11 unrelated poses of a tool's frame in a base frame.
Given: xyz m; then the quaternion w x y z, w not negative.
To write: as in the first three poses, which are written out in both.
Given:
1: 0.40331 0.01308 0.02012 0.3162 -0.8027 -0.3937 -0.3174
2: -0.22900 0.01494 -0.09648 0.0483 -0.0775 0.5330 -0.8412
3: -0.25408 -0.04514 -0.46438 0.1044 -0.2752 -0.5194 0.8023
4: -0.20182 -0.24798 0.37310 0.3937 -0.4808 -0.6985 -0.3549
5: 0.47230 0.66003 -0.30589 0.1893 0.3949 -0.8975 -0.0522
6: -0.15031 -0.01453 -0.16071 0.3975 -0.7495 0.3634 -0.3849
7: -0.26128 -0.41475 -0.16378 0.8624 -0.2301 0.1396 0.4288
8: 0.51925 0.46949 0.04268 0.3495 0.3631 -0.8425 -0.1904
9: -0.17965 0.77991 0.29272 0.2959 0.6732 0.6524 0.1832
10: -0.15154 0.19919 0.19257 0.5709 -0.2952 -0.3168 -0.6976
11: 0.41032 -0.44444 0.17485 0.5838 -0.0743 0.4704 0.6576
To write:
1: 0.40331 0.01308 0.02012 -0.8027 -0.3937 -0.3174 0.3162
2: -0.22900 0.01494 -0.09648 -0.0775 0.5330 -0.8412 0.0483
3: -0.25408 -0.04514 -0.46438 -0.2752 -0.5194 0.8023 0.1044
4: -0.20182 -0.24798 0.37310 -0.4808 -0.6985 -0.3549 0.3937
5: 0.47230 0.66003 -0.30589 0.3949 -0.8975 -0.0522 0.1893
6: -0.15031 -0.01453 -0.16071 -0.7495 0.3634 -0.3849 0.3975
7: -0.26128 -0.41475 -0.16378 -0.2301 0.1396 0.4288 0.8624
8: 0.51925 0.46949 0.04268 0.3631 -0.8425 -0.1904 0.3495
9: -0.17965 0.77991 0.29272 0.6732 0.6524 0.1832 0.2959
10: -0.15154 0.19919 0.19257 -0.2952 -0.3168 -0.6976 0.5709
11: 0.41032 -0.44444 0.17485 -0.0743 0.4704 0.6576 0.5838
